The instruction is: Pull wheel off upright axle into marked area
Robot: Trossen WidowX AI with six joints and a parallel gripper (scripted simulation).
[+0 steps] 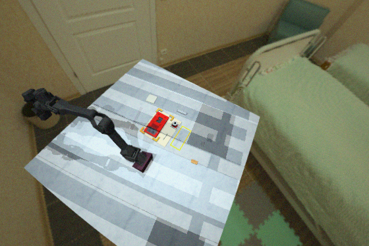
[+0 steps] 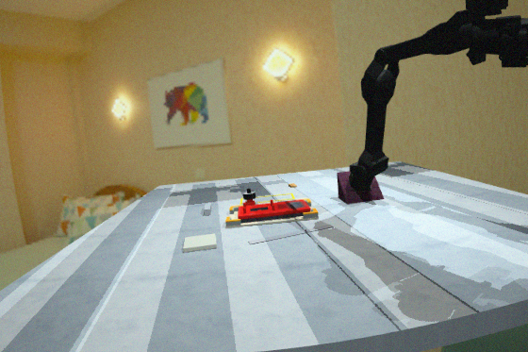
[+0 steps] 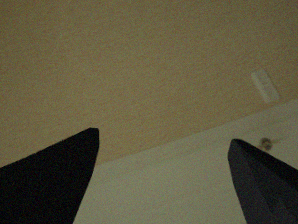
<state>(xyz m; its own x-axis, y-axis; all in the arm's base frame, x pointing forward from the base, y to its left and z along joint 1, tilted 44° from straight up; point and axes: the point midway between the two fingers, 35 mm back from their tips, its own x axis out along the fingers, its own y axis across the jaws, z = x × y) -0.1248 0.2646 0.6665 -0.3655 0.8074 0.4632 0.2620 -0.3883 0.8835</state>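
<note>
The flat pale tile is 62 cm ahead of my gripper tip, 40 cm to the right of it and 33 cm below it.
</note>
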